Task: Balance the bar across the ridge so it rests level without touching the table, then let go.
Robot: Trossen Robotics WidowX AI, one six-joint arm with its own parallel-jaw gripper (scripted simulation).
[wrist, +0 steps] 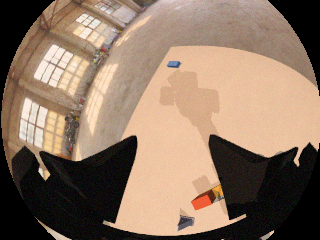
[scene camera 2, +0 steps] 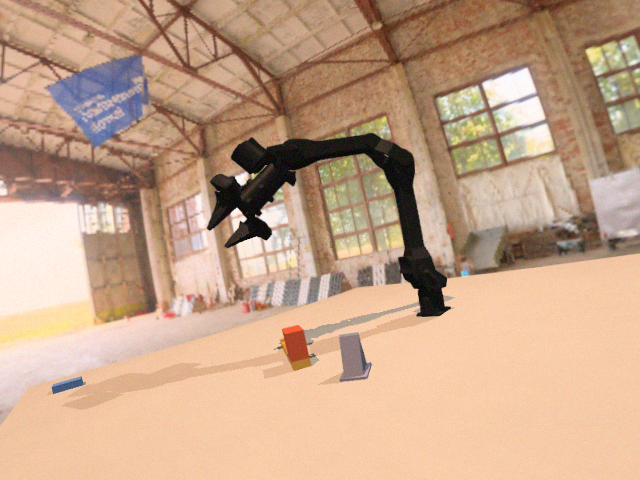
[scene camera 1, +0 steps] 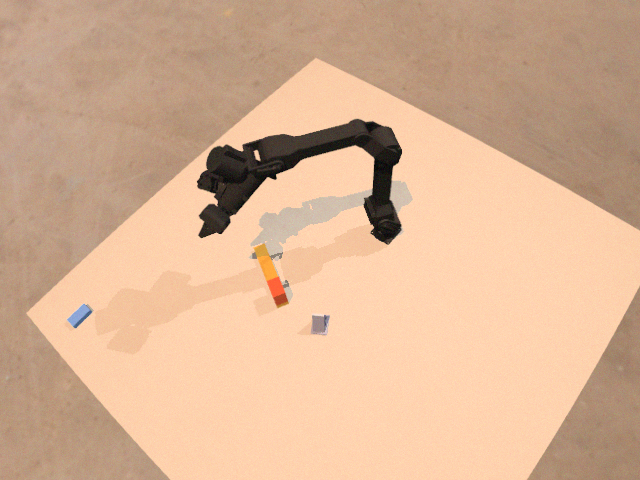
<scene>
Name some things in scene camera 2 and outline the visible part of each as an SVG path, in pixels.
The gripper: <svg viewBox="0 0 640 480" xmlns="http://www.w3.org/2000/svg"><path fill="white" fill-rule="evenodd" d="M215 175L210 180L210 183L217 190L214 191L216 205L208 222L207 229L211 230L216 227L231 212L238 208L245 215L246 220L244 222L240 220L238 229L227 240L225 247L228 249L254 237L261 237L267 241L272 235L272 230L267 225L267 222L255 215L261 216L261 208L267 202L275 200L273 198L275 192L272 187L260 177L256 177L254 180L249 179L245 185L240 186L234 176Z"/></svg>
A bar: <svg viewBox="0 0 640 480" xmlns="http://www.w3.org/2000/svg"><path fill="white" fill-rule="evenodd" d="M300 325L282 328L284 338L279 339L293 371L311 367L304 332Z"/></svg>
</scene>
